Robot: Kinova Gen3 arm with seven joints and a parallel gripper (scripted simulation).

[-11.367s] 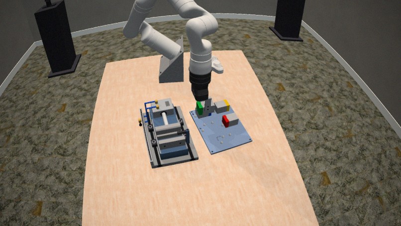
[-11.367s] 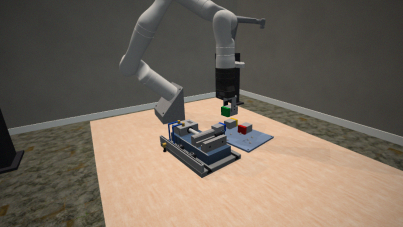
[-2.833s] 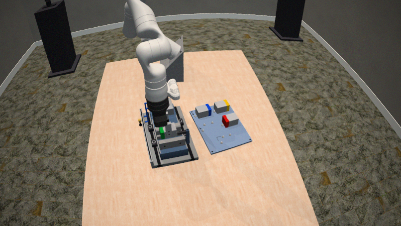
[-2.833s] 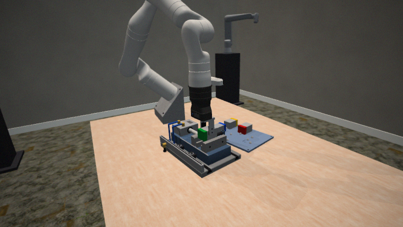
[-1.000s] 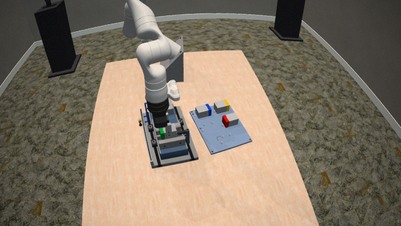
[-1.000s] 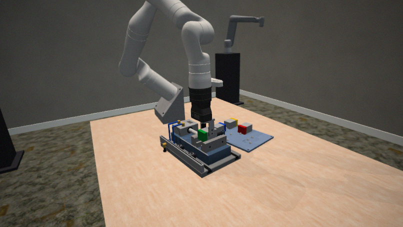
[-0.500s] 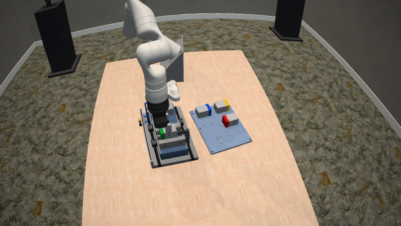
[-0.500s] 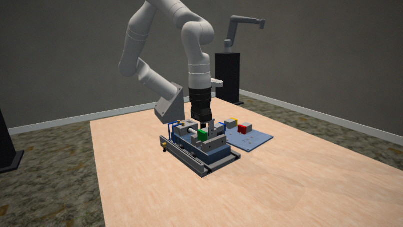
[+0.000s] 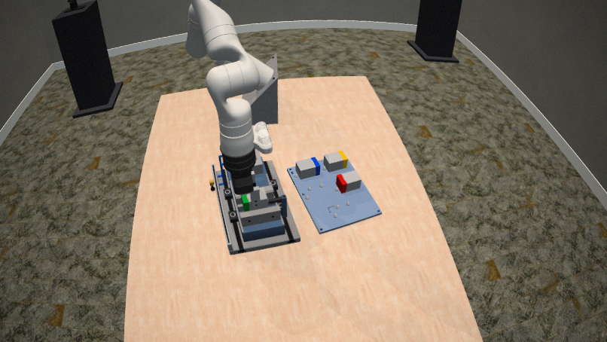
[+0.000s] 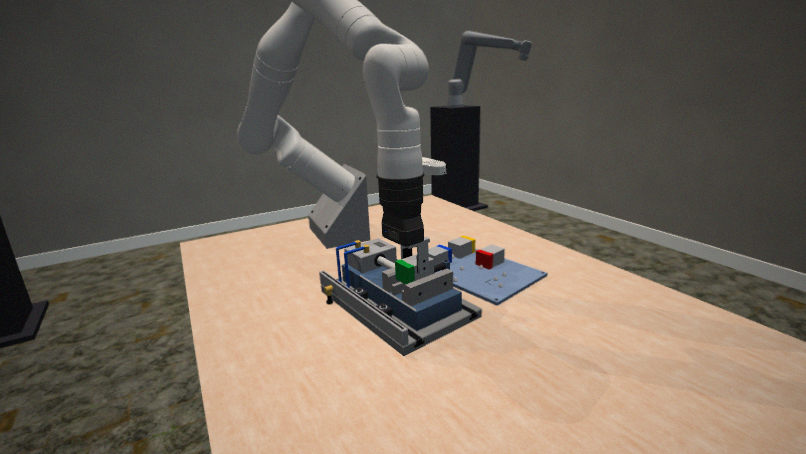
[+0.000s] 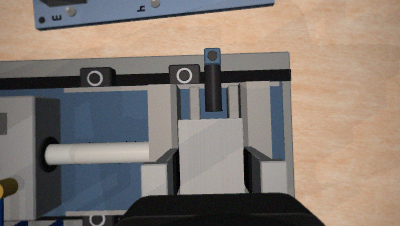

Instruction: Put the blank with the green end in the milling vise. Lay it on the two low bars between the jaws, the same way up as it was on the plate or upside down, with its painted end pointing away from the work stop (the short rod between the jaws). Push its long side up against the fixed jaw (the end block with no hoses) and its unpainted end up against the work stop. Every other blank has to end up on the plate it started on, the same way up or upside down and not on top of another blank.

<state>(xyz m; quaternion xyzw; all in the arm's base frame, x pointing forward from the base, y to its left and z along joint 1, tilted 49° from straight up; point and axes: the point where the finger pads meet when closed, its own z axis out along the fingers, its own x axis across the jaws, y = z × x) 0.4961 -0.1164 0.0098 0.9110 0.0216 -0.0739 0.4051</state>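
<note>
Right now the green-ended blank is 2 cm below my hand. From my hand the other things lie so: vise ram (9 cm behind, 4 cm below); then fixed jaw (4 cm below, 3 cm ahead, 1 cm to the left); then black work stop rod (5 cm to the left, 3 cm below).
</note>
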